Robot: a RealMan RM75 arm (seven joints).
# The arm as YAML. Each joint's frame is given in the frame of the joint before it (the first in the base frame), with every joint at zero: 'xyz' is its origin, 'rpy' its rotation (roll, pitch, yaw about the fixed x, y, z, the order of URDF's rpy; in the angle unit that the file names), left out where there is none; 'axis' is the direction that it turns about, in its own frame. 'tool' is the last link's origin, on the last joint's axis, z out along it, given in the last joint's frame.
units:
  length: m
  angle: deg
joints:
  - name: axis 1
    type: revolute
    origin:
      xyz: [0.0, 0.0, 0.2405]
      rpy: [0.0, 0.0, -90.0]
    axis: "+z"
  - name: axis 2
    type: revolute
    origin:
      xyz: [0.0, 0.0, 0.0]
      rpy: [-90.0, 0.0, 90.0]
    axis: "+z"
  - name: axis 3
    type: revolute
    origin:
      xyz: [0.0, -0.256, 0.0]
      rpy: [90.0, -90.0, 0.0]
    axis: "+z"
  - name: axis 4
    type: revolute
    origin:
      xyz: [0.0, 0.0, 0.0]
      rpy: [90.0, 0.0, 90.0]
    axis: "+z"
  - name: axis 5
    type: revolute
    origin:
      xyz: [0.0, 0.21, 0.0]
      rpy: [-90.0, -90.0, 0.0]
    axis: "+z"
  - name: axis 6
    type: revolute
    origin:
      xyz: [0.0, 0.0, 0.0]
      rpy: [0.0, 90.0, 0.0]
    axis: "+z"
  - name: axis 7
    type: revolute
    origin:
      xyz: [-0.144, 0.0, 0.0]
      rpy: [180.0, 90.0, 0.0]
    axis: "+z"
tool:
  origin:
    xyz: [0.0, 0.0, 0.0]
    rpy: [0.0, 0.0, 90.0]
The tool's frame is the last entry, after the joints.
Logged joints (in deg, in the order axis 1, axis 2, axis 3, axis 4, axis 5, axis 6, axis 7), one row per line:
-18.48, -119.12, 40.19, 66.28, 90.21, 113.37, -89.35
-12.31, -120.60, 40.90, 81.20, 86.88, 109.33, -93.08
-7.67, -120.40, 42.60, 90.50, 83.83, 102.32, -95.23
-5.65, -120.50, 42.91, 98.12, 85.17, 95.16, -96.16
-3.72, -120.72, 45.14, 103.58, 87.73, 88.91, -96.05
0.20, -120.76, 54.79, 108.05, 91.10, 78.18, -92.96
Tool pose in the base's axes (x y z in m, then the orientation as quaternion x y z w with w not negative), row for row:
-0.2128, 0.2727, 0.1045, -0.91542, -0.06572, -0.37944, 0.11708
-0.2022, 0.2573, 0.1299, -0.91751, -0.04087, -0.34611, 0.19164
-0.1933, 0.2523, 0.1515, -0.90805, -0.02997, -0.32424, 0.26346
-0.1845, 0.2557, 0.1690, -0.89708, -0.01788, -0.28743, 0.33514
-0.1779, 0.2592, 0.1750, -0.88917, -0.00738, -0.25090, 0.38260
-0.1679, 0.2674, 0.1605, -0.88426, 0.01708, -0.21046, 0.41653
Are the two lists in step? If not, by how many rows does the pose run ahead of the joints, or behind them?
They are in step.
